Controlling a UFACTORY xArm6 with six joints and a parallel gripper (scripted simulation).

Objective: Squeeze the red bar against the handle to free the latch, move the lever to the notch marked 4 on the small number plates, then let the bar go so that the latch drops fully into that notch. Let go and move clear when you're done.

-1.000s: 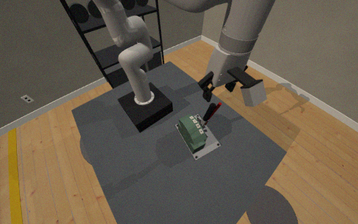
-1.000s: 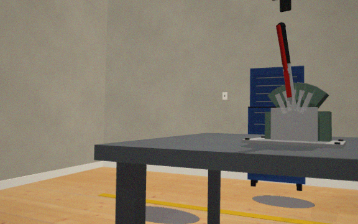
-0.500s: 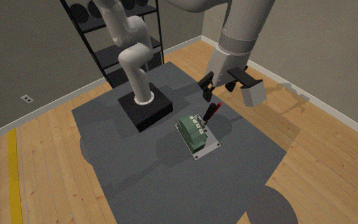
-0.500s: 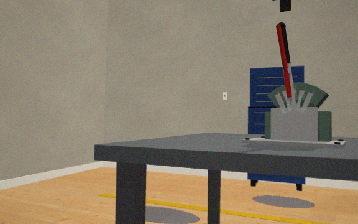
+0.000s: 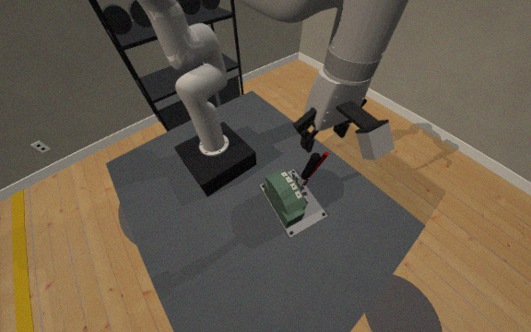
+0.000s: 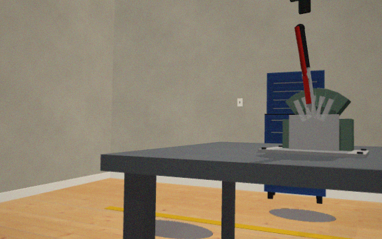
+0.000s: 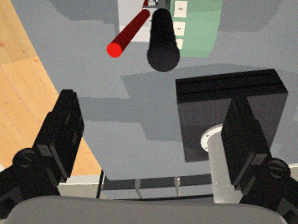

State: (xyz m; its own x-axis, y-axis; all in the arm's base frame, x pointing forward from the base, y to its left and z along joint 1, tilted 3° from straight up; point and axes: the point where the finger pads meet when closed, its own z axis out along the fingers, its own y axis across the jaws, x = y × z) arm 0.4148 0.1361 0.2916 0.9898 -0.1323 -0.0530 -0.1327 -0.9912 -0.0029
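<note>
Right now my hand is 200 mm above the red bar, 20 mm to the right of it and 10 mm past it.
</note>
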